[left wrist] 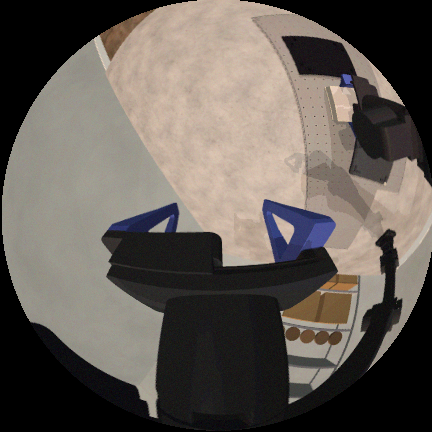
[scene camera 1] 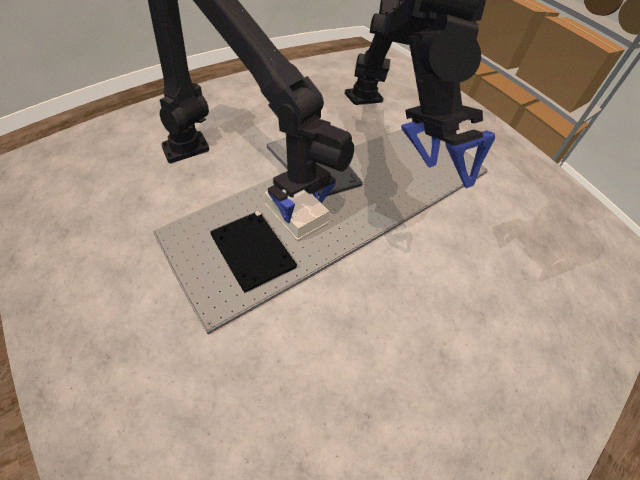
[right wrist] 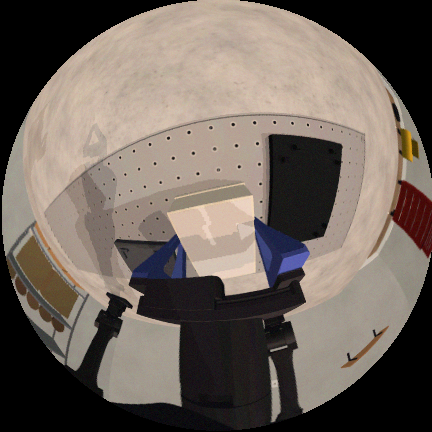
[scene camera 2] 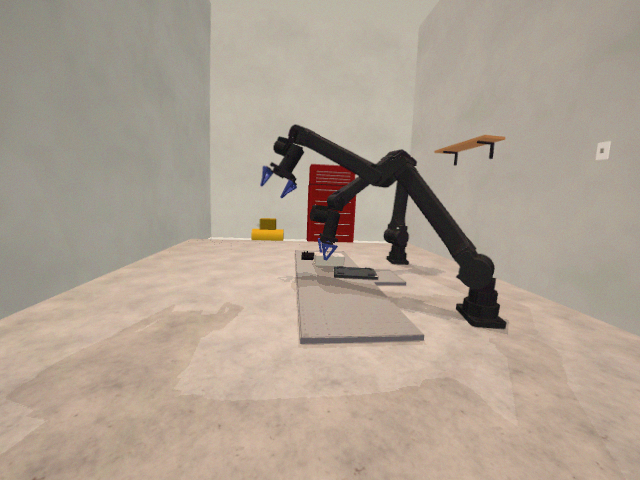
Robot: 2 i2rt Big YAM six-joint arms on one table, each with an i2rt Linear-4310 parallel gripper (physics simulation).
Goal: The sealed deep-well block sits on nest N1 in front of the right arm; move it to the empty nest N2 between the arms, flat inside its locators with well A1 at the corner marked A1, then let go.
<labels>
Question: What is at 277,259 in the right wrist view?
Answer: The right gripper.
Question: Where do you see a cream deep-well block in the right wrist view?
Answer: At 215,226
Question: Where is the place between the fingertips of the left gripper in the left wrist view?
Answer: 219,205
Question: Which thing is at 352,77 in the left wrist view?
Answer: The right gripper.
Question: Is the left gripper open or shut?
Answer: Open.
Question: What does the left gripper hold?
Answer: Nothing.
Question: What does the right gripper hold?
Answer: A cream deep-well block.
</labels>
